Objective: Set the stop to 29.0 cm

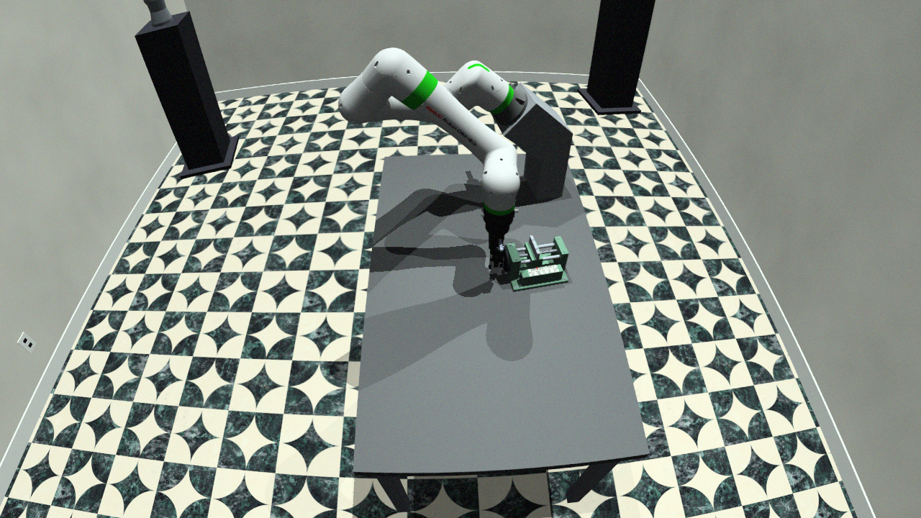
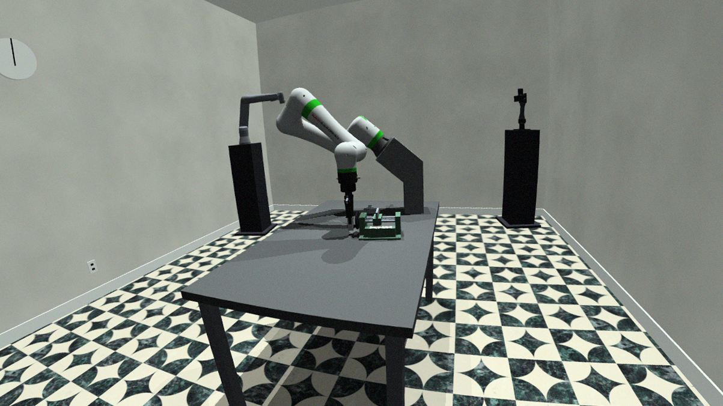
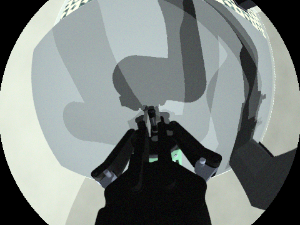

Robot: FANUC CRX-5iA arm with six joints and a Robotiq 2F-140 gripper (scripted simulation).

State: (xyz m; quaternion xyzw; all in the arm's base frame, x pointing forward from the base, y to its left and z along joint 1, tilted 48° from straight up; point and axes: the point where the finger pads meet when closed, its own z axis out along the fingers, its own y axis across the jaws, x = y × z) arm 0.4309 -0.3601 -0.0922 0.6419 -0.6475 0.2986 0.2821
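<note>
My gripper is now 2 cm to the right of the black handwheel and 1 cm above it. Also, from my hand: green stop fixture (14 cm to the left, 3 cm above, 1 cm ahead).
</note>
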